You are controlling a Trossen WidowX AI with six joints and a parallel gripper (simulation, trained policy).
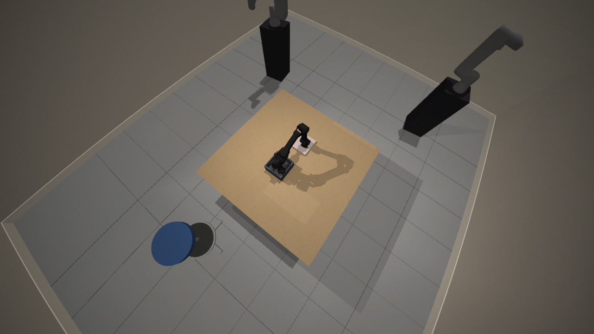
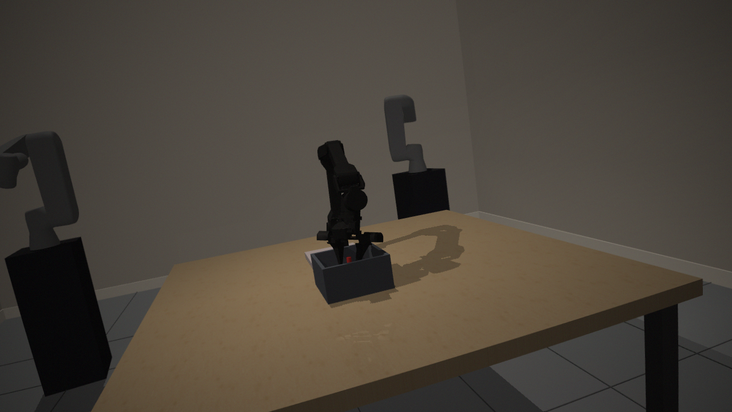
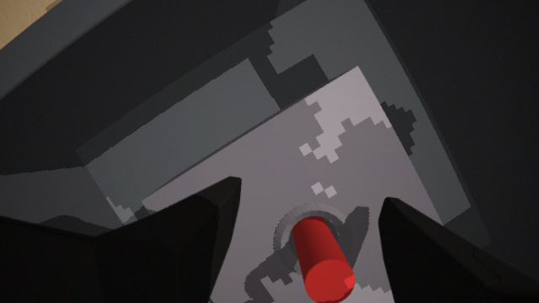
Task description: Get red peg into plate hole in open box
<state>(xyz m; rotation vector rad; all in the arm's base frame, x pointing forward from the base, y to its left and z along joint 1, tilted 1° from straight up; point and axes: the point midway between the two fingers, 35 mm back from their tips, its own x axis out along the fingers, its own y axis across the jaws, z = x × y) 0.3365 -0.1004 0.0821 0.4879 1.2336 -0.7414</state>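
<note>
My gripper tip is now 2 cm above the red peg, 1 cm to the right of it and 1 cm past it. Round my gripper tip: pale plate 2 cm below, 1 cm to the left, 1 cm behind; then dark grey box 4 cm below, 1 cm to the left, 1 cm behind.
</note>
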